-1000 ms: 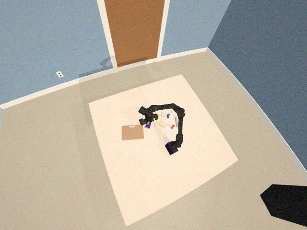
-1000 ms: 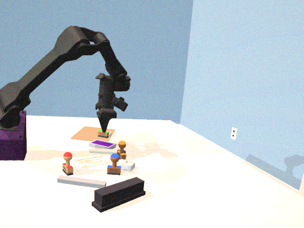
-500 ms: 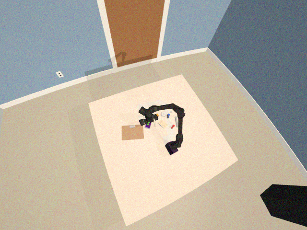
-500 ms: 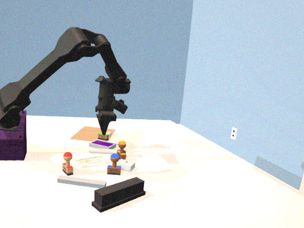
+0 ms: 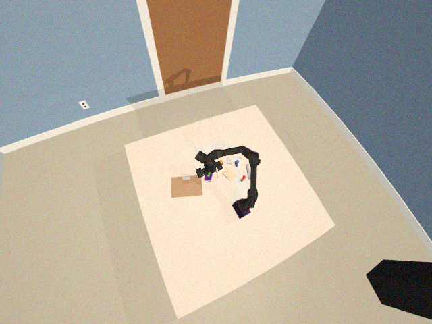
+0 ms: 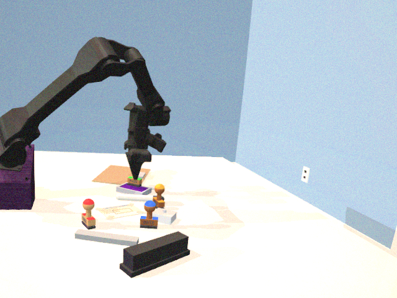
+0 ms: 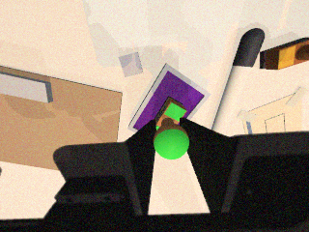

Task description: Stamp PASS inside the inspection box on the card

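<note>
My gripper tip is 4 cm above the purple ink pad. Also, from my gripper tip: white pen (8 cm to the right, 3 cm below, 3 cm ahead); orange-knobbed stamp (13 cm to the right, 5 cm ahead, 2 cm below); green-knobbed stamp (right at my gripper tip).
</note>
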